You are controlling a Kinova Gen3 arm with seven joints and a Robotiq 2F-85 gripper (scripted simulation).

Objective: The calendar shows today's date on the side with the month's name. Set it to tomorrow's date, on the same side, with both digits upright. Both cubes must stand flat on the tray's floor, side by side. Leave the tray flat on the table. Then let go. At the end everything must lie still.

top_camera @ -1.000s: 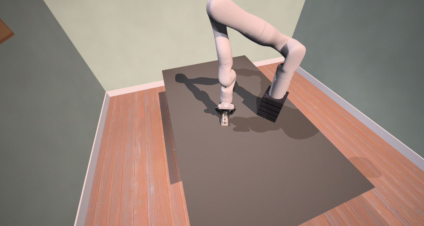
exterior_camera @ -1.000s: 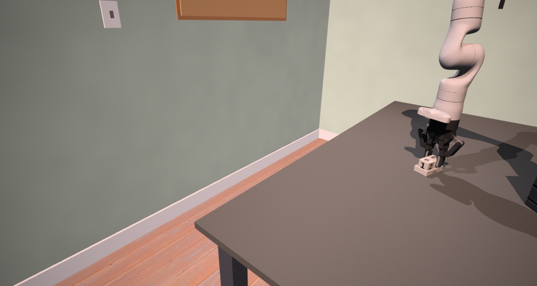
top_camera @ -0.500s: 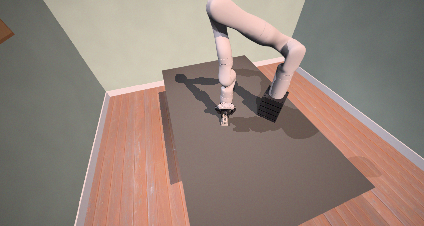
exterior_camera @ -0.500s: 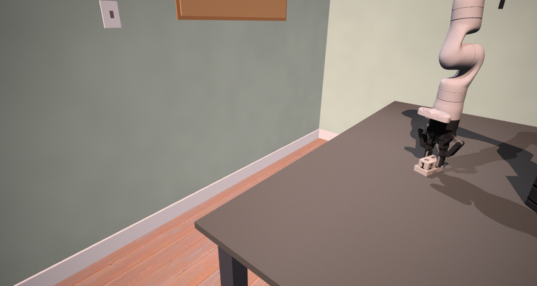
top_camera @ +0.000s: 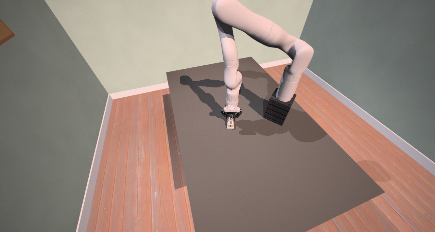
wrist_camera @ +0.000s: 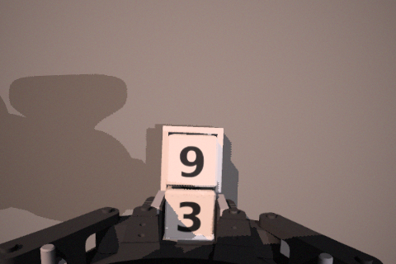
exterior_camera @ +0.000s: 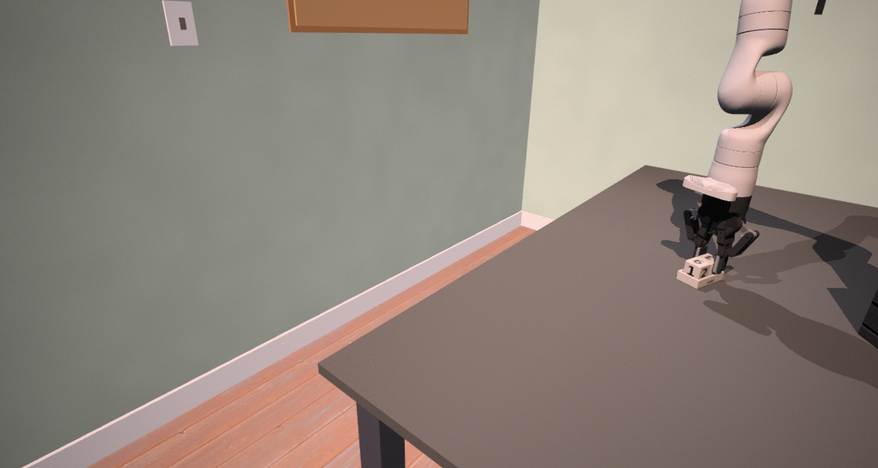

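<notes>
My gripper is now 10 mm above the cube. From my hand the other things lie so: pale tray (10 mm ahead, 20 mm to the left, 30 mm below).
</notes>
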